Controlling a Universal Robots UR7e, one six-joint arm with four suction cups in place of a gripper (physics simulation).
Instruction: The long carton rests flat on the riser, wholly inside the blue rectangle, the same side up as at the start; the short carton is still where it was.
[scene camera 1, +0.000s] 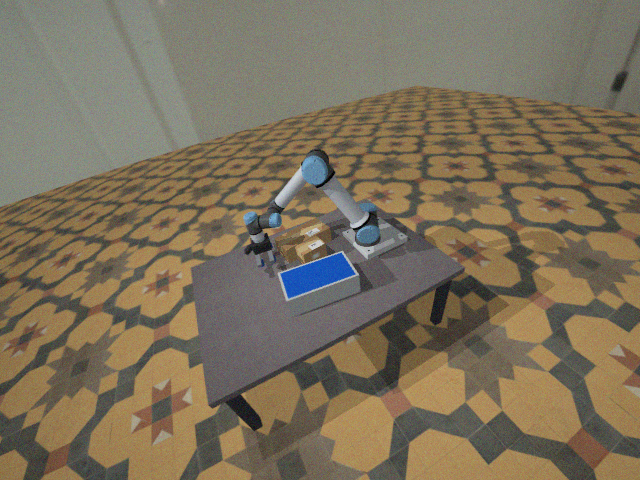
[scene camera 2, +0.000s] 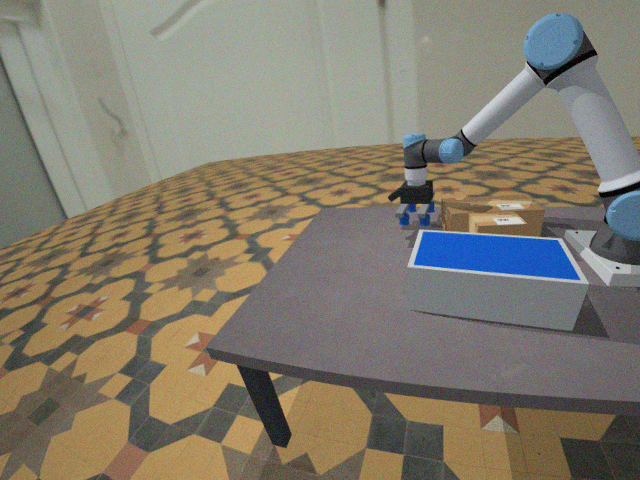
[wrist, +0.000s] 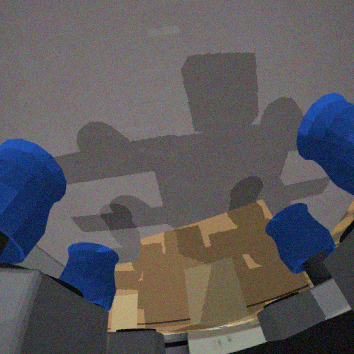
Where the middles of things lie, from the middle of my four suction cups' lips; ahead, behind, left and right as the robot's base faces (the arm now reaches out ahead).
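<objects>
Riser with blue rectangle (scene camera 2: 535, 281): from my suction cup 220 mm behind, 340 mm to the left, 10 mm below. Short carton (scene camera 2: 503, 223): from my suction cup 260 mm behind, 80 mm to the left, 20 mm below. Long carton (scene camera 2: 454, 211): my suction cup 250 mm past it, 50 mm to the left of it, 20 mm above it.
</objects>
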